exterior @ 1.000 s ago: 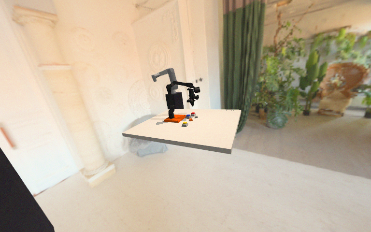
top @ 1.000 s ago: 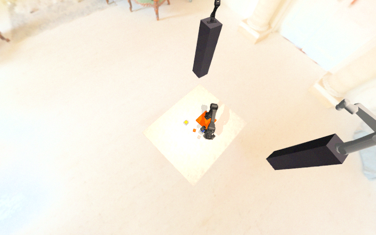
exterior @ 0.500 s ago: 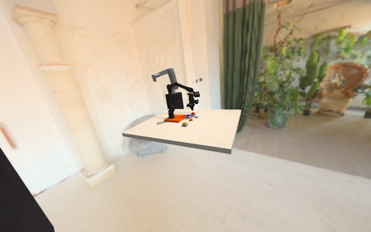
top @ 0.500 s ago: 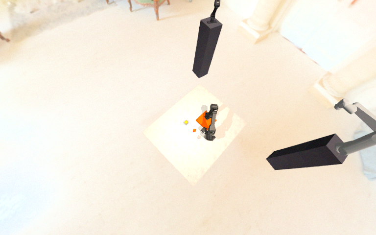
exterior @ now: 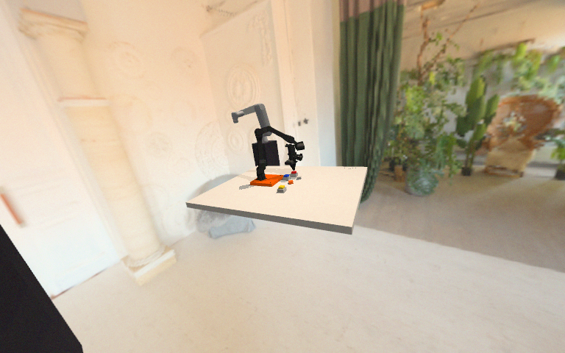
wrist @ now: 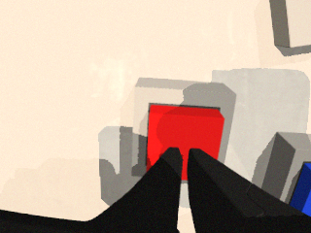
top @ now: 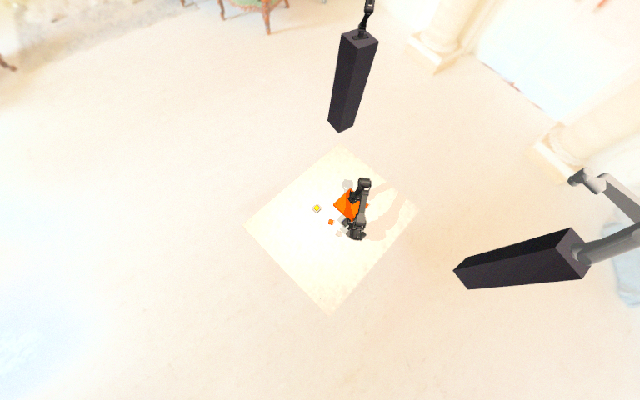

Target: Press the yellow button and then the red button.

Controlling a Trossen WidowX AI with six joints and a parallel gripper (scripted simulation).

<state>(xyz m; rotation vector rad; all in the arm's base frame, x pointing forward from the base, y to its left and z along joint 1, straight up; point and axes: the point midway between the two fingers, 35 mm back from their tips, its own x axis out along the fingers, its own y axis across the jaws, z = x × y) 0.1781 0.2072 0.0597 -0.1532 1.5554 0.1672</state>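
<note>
Now: the red button 20 mm below my gripper tip. Round my gripper tip: pale block: 80 mm ahead, 50 mm to the right, 40 mm below; small orange block: 70 mm ahead, 150 mm to the right, 40 mm below; blue button: 10 mm behind, 90 mm to the right, 20 mm below.
</note>
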